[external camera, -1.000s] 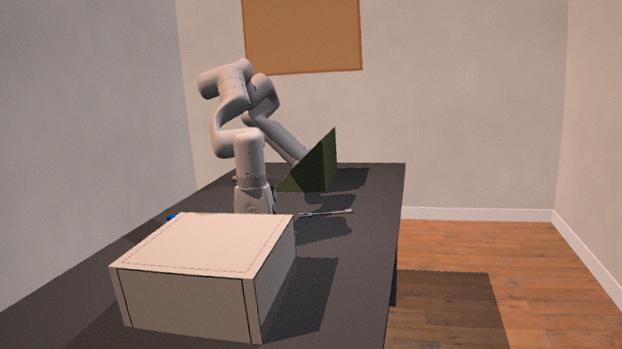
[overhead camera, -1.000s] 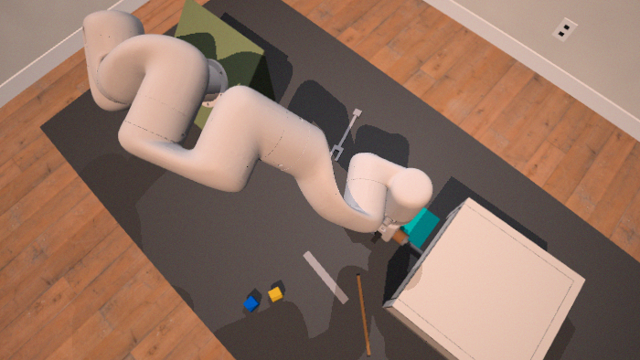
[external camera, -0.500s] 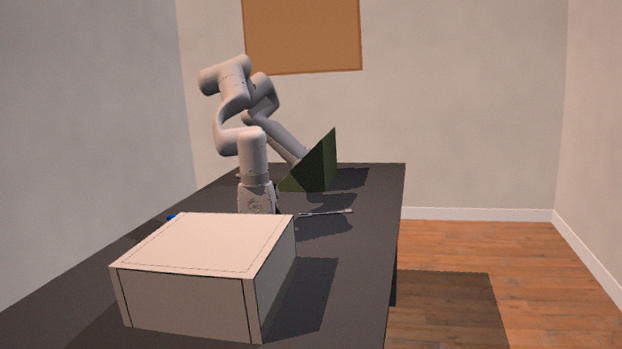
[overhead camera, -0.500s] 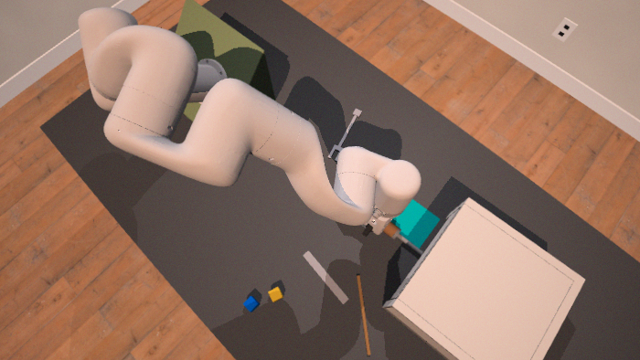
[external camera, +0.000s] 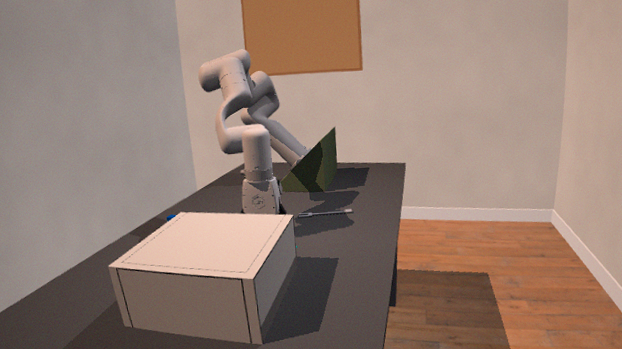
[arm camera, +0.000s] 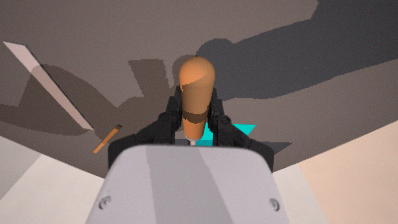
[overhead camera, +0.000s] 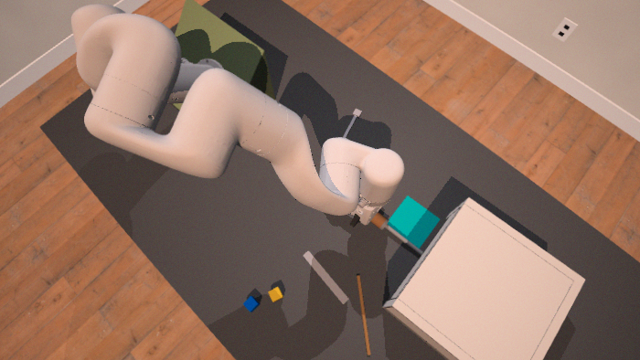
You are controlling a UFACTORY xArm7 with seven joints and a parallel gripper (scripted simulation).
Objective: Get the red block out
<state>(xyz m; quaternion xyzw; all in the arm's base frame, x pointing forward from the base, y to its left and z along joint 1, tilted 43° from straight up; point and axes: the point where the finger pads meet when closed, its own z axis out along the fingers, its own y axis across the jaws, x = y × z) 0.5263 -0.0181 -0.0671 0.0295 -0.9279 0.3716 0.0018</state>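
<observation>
My gripper is now 190 mm past the grey forked tool, 140 mm to the right of it and 20 mm above it. From my hand the other things lie so: flat grey strip 190 mm to the right, 30 mm ahead, 20 mm below; then teal square 100 mm ahead, 60 mm to the left, 20 mm below; then hook tool 130 mm ahead, 40 mm to the left, 10 mm below.
</observation>
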